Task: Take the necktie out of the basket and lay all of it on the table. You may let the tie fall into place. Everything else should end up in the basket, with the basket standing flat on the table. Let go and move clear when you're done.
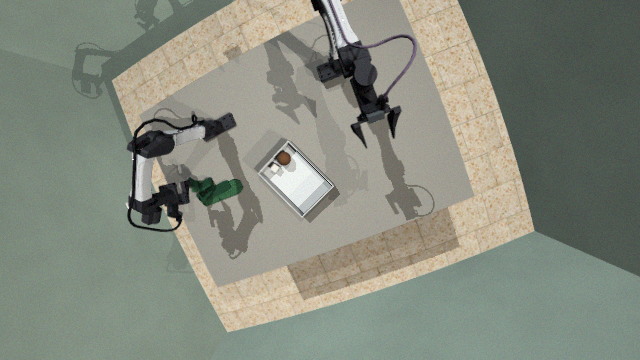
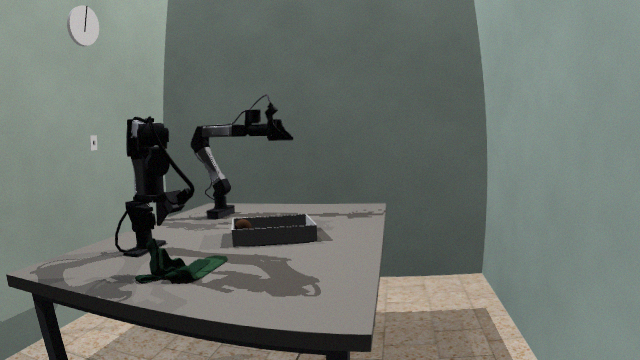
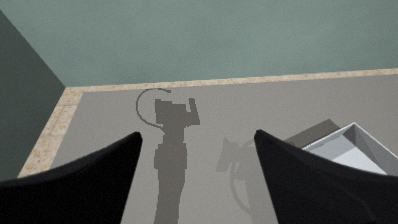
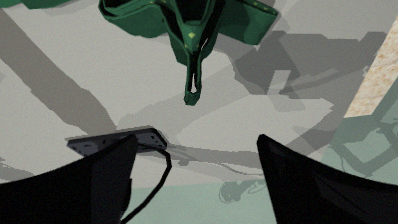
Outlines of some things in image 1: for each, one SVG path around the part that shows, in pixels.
A basket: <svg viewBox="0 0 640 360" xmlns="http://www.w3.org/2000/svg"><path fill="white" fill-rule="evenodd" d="M287 141L258 174L303 217L334 187L334 184L291 141ZM273 163L276 163L280 166L280 169L276 173L270 169ZM279 153L287 152L290 154L291 161L288 165L283 166L278 163L277 156Z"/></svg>
